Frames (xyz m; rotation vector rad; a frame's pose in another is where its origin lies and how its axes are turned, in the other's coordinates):
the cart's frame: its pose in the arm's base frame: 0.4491 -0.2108 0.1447 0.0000 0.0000 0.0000
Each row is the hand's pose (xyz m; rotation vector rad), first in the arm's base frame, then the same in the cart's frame.
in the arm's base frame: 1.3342 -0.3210 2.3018 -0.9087 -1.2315 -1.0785
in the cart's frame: 0.8851 -0.1102 2.1571 -0.9087 -1.2315 -1.0785
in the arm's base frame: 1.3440 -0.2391 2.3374 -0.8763 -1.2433 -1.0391
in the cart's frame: 0.8949 -0.0283 2.1927 -0.8763 -1.2433 -1.0391
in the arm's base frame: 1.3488 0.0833 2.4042 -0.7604 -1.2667 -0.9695
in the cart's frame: 0.8997 0.2941 2.2595 -0.7604 -1.2667 -0.9695
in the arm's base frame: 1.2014 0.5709 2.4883 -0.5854 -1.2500 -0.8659
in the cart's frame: 0.7523 0.7817 2.3436 -0.5854 -1.2500 -0.8659
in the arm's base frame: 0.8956 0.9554 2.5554 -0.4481 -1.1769 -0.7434
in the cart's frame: 0.4465 1.1662 2.4107 -0.4481 -1.1769 -0.7434
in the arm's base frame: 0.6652 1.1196 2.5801 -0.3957 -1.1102 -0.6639
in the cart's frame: 0.2161 1.3304 2.4354 -0.3957 -1.1102 -0.6639
